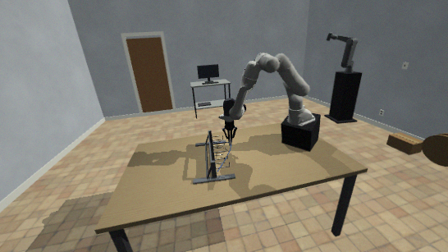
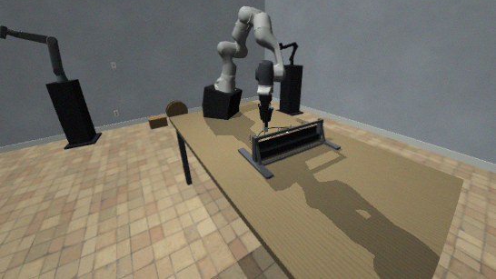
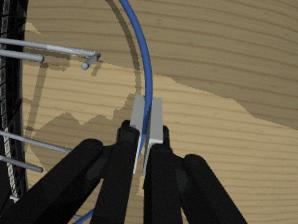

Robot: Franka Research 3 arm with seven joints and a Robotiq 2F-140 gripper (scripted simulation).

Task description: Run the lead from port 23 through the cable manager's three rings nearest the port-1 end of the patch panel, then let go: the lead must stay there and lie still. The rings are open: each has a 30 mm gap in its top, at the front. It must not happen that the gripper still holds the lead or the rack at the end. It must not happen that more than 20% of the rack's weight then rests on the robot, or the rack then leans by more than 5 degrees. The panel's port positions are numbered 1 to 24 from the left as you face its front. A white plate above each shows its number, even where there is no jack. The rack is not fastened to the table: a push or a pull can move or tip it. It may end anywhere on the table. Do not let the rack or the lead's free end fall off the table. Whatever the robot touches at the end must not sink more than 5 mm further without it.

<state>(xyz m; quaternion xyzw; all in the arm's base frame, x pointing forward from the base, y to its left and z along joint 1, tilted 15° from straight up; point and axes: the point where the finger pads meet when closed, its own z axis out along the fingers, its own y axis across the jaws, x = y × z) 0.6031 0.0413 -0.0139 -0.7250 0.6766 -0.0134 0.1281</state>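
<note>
The rack lies 160 mm ahead of my hand, 70 mm to the left of it and 30 mm below it.
</note>
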